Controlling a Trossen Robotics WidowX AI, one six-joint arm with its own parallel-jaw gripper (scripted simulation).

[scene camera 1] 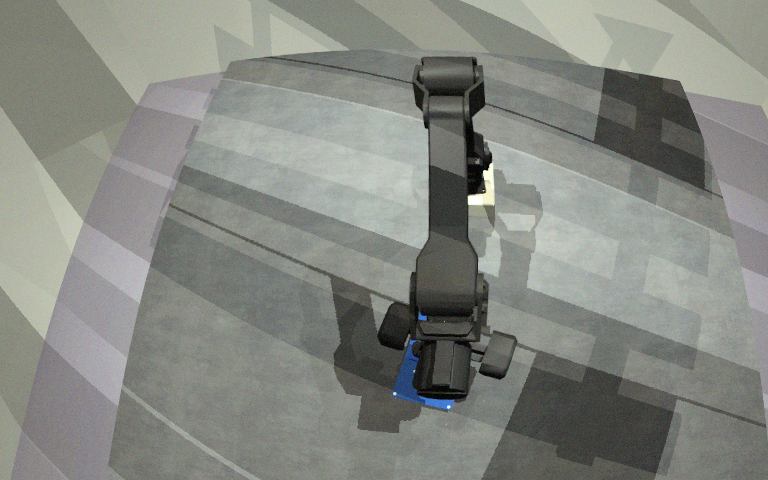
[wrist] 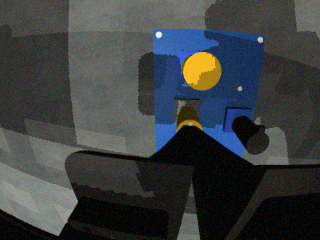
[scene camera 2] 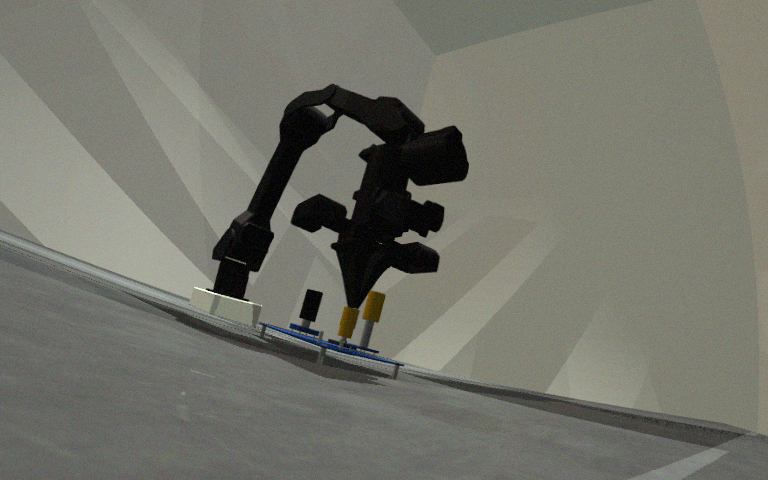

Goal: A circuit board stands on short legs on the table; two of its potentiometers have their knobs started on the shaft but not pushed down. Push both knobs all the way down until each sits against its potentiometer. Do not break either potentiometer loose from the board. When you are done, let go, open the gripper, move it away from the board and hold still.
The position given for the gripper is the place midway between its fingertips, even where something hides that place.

In view: the gripper point(scene camera 2: 352, 308) and a black knob point(wrist: 252, 135).
The gripper also shows in scene camera 1 point(scene camera 1: 447, 358) and in the wrist view point(wrist: 188, 131).
